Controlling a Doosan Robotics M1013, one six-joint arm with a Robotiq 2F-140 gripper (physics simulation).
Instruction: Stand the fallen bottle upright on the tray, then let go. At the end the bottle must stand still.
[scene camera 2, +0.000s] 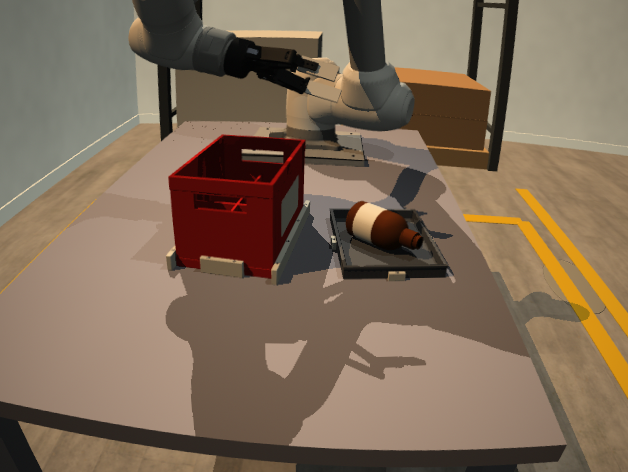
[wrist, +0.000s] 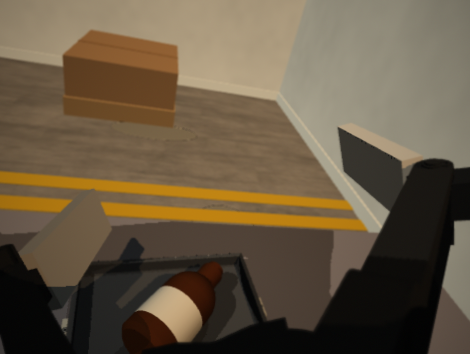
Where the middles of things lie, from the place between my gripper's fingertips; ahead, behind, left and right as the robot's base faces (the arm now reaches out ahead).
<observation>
I see my gripper 27 cm above the brown bottle (scene camera 2: 380, 227), 10 cm to the right of it and 2 cm short of it. The rest, counted from my hand: dark tray (scene camera 2: 358, 259) (30 cm below, 10 cm to the left, 1 cm ahead).
</observation>
